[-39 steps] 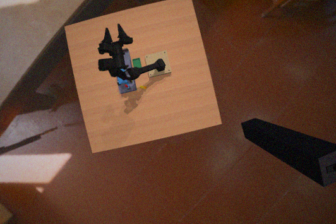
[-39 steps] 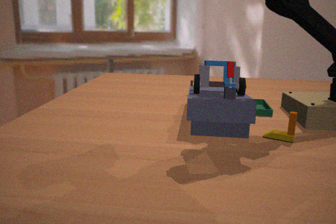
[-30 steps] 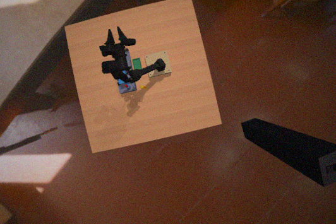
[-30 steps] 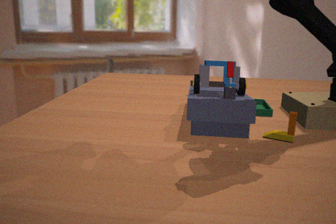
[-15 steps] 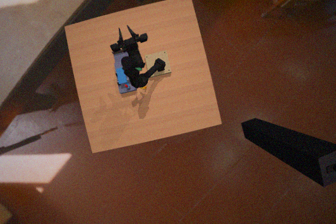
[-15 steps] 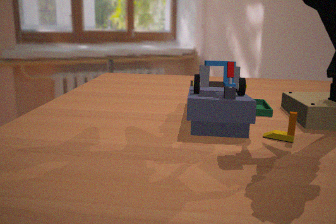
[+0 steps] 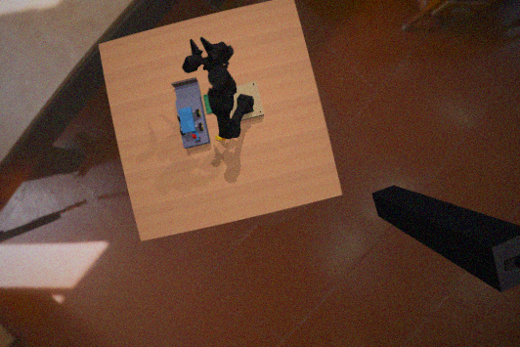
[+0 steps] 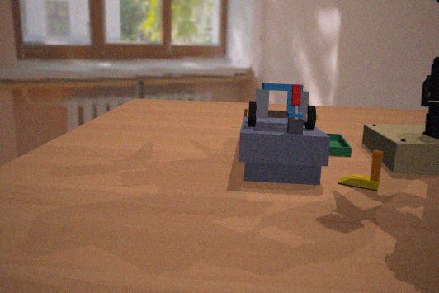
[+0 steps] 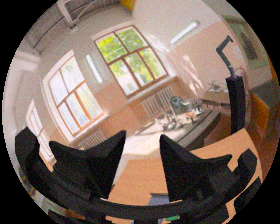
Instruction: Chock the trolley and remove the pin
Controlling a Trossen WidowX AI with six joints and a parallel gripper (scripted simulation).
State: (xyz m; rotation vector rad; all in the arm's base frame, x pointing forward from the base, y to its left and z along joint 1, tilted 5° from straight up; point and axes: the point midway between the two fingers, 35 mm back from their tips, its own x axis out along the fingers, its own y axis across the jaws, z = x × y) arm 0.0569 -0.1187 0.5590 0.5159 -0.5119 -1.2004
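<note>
Right now my gripper tip is 120 mm short of the yellow chock, 310 mm to the right of it and 590 mm above it. Also, from my gripper tip: trolley (240 mm ahead, 170 mm to the left, 500 mm below); red-headed stop pin (230 mm ahead, 270 mm to the left, 480 mm below).
</note>
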